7 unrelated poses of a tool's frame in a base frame.
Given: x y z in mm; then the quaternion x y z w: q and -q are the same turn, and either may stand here.
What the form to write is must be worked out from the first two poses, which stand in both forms.
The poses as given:
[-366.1, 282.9, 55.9, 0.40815, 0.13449, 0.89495, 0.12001]
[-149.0, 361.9, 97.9, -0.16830, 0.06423, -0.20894, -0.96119]
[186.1, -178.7, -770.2, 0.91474, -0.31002, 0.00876, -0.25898]
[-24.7, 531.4, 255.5, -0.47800, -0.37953, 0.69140, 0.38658]
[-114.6, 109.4, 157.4, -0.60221, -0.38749, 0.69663, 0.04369]
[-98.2, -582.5, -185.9, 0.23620, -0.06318, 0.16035, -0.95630]
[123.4, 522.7, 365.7, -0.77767, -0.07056, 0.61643, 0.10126]
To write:
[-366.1, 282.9, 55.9, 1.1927, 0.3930, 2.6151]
[-149.0, 361.9, 97.9, 0.3410, -0.1301, 0.4234]
[186.1, -178.7, -770.2, -2.4790, 0.8402, -0.0237]
[-24.7, 531.4, 255.5, -1.2168, -0.9662, 1.7601]
[-114.6, 109.4, 157.4, -1.8410, -1.1846, 2.1297]
[-98.2, -582.5, -185.9, -0.4794, 0.1282, -0.3255]
[123.4, 522.7, 365.7, -2.2972, -0.2084, 1.8209]

